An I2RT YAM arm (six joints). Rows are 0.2 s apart.
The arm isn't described. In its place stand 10 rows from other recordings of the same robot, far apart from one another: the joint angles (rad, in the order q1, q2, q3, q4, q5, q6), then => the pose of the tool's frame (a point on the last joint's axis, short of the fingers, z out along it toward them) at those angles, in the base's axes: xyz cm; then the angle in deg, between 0 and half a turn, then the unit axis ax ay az.
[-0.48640 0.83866 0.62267 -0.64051 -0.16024 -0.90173] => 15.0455 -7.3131 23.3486 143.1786 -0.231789 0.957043 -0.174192
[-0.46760 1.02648 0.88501 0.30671 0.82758 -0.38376] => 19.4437 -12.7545 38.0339 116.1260 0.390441 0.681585 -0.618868
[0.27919 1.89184 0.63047 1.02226 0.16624 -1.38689] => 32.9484 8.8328 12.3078 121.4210 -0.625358 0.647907 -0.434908
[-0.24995 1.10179 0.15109 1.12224 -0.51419 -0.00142] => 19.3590 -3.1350 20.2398 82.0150 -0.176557 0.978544 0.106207
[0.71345 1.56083 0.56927 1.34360 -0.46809 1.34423] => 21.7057 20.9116 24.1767 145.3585 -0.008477 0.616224 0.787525
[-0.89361 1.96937 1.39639 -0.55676 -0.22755 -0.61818] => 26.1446 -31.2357 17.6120 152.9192 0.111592 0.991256 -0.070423
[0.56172 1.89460 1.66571 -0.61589 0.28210 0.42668] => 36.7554 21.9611 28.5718 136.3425 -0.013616 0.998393 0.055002
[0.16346 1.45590 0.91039 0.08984 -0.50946 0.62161] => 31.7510 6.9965 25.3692 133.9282 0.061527 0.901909 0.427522
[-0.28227 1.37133 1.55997 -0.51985 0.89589 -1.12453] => 26.8959 -10.6942 44.5848 160.2787 -0.071380 0.784011 -0.616629
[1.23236 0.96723 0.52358 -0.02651 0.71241 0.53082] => 9.0737 18.7704 23.4156 114.4860 -0.122764 0.966588 0.225025
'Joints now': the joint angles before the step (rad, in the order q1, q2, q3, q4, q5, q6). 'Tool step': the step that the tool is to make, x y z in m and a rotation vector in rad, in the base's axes. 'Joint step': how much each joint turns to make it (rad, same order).
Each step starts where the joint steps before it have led.
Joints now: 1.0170, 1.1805, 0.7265, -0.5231, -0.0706, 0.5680
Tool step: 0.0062, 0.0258, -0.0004, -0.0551, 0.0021, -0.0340
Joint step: 0.0417, 0.1266, 0.0928, -0.0128, 0.0629, 0.0496
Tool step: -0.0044, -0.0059, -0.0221, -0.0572, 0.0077, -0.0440
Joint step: 0.0104, 0.0152, -0.0683, 0.0292, 0.0453, 0.0368
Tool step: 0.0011, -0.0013, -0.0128, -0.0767, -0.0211, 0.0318
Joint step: -0.0015, 0.0363, -0.0161, -0.0016, 0.0346, -0.0547
